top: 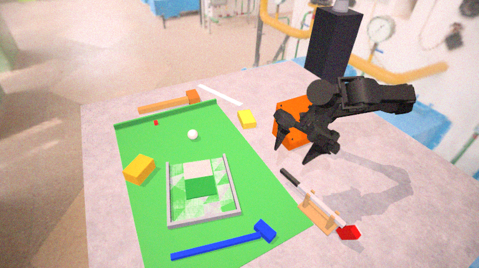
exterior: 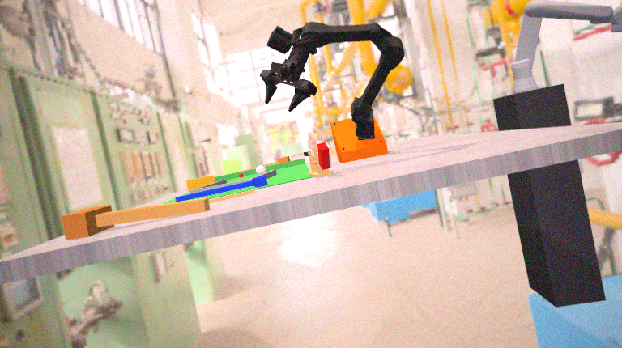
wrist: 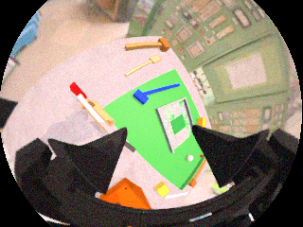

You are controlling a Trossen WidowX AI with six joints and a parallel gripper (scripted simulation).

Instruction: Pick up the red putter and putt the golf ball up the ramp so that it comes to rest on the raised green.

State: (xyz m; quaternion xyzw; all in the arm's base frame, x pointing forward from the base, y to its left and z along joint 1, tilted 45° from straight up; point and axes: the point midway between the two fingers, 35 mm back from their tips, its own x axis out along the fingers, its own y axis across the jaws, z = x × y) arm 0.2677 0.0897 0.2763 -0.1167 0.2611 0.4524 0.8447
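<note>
The red putter lies 16 cm below my gripper tip, 9 cm behind it and 7 cm to the left of it. The rest, counted from my gripper tip: green mat (23 cm to the right, 22 cm below, 21 cm ahead); blue putter (21 cm below, 20 cm ahead, 6 cm to the left); wooden stand (19 cm below, 9 cm behind, 8 cm to the left).
</note>
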